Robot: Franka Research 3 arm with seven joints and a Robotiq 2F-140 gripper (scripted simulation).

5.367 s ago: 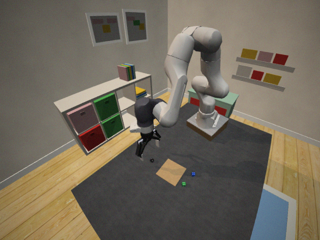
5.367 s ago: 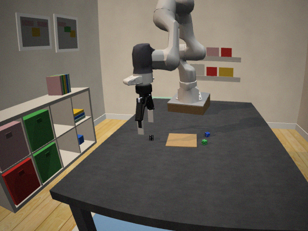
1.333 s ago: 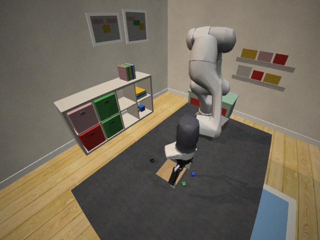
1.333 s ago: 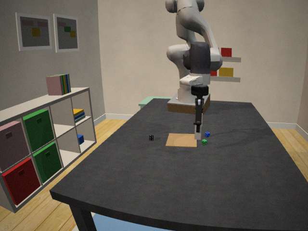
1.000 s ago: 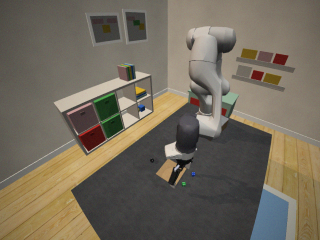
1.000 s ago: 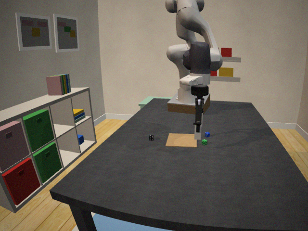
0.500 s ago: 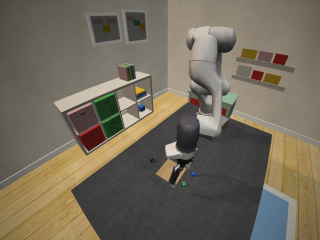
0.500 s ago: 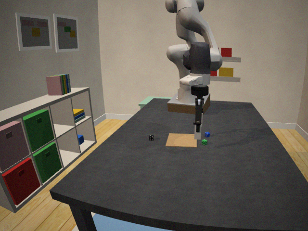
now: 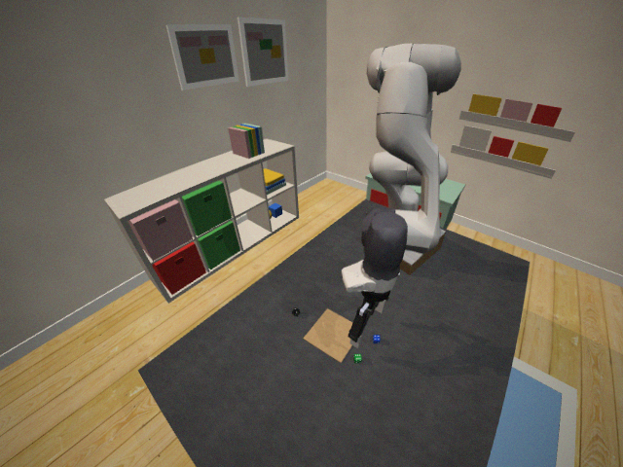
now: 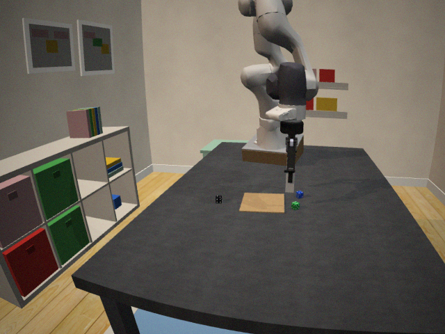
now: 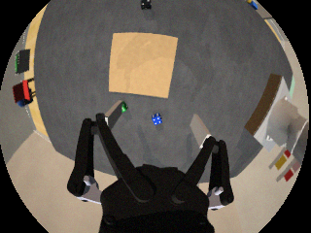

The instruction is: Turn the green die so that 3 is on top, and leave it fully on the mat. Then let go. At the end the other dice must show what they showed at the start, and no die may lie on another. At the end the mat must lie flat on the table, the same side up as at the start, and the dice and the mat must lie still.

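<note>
Now: the green die 8 cm ahead of my hand, 5 cm below it and 3 cm to the left of it. From my hand the other things lie so: blue die 5 cm below, 4 cm to the left, 1 cm behind; tan mat 8 cm to the right, 6 cm below, 6 cm ahead; black die 22 cm to the right, 9 cm ahead, 5 cm below.
</note>
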